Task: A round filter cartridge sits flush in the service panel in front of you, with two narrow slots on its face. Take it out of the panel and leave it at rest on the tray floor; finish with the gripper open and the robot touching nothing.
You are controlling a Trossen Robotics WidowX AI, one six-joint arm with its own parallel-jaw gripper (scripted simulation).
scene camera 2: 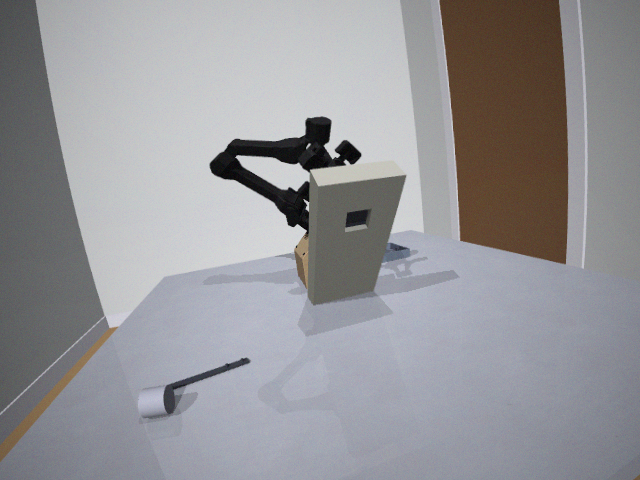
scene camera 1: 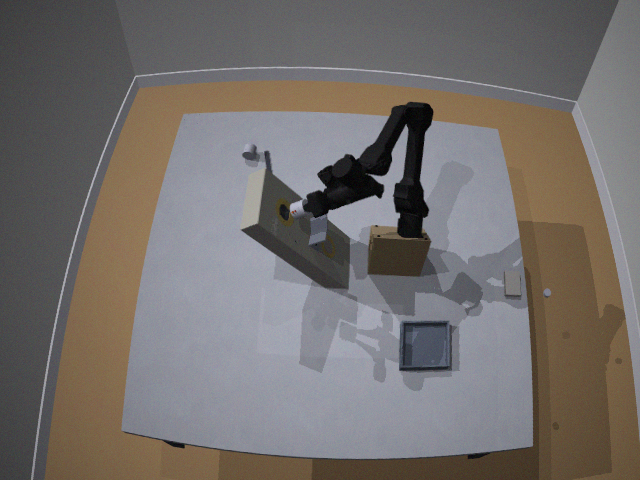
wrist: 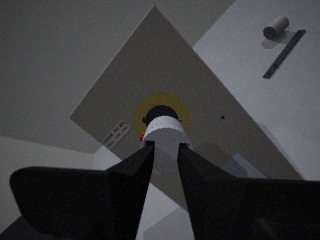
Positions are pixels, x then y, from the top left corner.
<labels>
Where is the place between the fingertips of my gripper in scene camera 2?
At 339,191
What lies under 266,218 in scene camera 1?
A service panel.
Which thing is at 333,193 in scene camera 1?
My gripper.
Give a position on a service panel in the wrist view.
At 155,72
</labels>
